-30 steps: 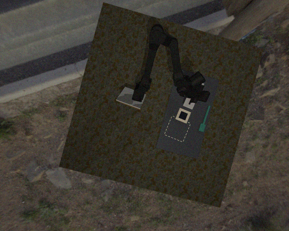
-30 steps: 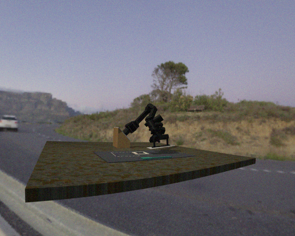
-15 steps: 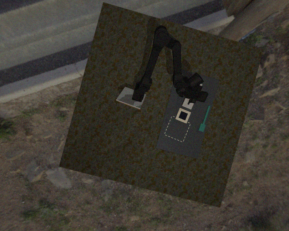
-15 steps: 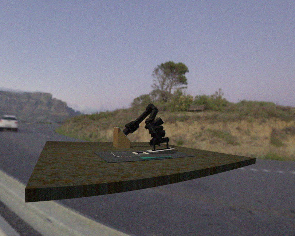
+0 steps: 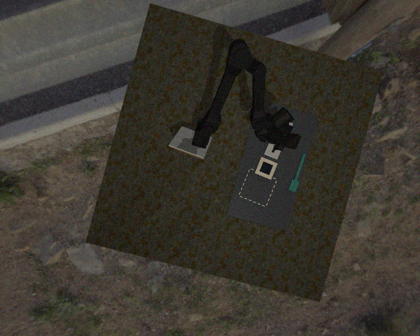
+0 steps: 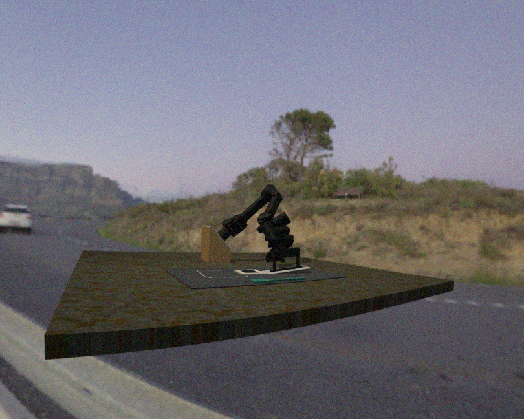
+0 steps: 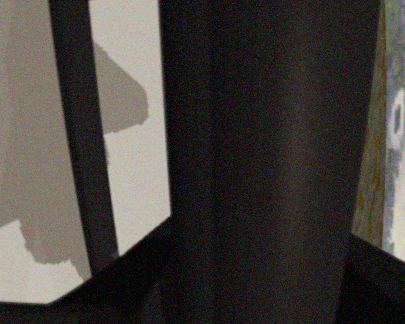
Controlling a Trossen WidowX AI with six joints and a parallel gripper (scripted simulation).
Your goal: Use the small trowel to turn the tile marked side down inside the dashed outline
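My gripper tip is now 1 cm past the grey mat, 11 cm to the left of it and 8 cm above it. Round my gripper tip: green trowel: 13 cm ahead, 14 cm to the right, 5 cm below; cream tile: 4 cm behind, 14 cm to the right, 5 cm below.
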